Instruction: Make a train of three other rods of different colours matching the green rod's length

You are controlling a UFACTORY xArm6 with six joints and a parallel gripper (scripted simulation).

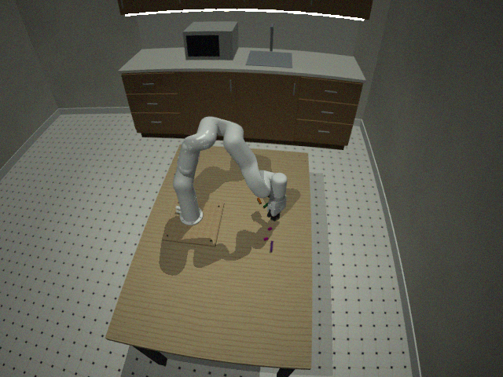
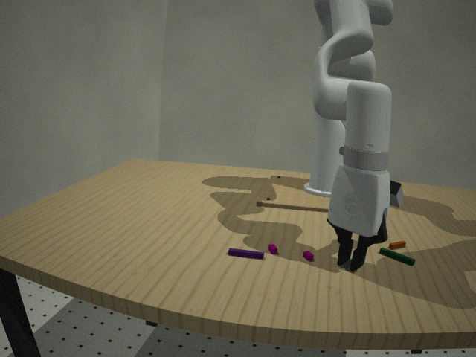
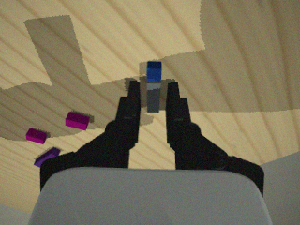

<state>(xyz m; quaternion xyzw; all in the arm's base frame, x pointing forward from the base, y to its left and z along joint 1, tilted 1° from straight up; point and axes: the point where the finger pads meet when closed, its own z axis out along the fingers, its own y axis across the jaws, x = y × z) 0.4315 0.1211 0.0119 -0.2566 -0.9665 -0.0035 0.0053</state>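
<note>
Right now my hand is 20 mm above the grey rod. Also, from my hand: green rod 60 mm behind, 90 mm to the left, 20 mm below; then blue rod 20 mm behind, 10 mm to the left, 20 mm below; then orange rod 110 mm behind, 90 mm to the left, 20 mm below.
</note>
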